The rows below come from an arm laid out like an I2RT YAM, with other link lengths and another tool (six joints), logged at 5 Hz.
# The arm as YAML. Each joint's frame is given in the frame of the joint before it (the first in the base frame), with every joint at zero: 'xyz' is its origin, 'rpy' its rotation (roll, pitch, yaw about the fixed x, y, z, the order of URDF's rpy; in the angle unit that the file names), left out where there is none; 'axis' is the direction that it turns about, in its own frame. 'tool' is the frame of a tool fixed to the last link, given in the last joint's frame.
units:
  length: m
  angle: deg
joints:
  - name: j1
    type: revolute
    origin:
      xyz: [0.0, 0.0, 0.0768]
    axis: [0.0, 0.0, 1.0]
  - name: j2
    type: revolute
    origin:
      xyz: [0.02, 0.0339, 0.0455]
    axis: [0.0, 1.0, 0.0]
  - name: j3
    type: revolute
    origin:
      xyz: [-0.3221, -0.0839, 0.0]
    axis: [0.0, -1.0, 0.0]
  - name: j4
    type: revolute
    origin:
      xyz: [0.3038, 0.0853, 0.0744]
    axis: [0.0, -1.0, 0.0]
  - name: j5
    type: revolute
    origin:
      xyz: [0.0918, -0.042, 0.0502]
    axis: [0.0, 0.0, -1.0]
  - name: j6
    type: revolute
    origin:
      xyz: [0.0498, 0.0, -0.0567]
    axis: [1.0, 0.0, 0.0]
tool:
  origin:
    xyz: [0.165, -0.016, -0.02]
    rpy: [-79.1, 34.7, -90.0]
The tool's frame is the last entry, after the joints.
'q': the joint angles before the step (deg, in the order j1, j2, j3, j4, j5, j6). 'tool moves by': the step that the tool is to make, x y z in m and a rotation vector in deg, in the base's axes. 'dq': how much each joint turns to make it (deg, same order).
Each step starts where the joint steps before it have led.
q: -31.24, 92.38, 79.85, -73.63, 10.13, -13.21
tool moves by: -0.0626, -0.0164, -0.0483, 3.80, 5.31, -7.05
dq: -8.64, 0.59, -8.63, 2.98, -0.02, -1.60
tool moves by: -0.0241, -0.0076, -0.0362, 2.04, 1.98, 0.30
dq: -3.82, 1.49, -5.47, 4.86, 0.05, -4.19
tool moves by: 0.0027, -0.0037, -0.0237, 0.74, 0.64, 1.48
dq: -0.06, 2.61, -1.76, 3.68, 0.04, -1.56
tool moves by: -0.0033, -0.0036, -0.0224, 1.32, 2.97, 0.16
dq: -0.14, 4.41, -0.01, 1.40, 1.13, -0.17
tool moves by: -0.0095, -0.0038, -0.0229, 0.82, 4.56, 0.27
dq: -0.02, 4.92, -0.01, 1.04, 2.58, 0.17
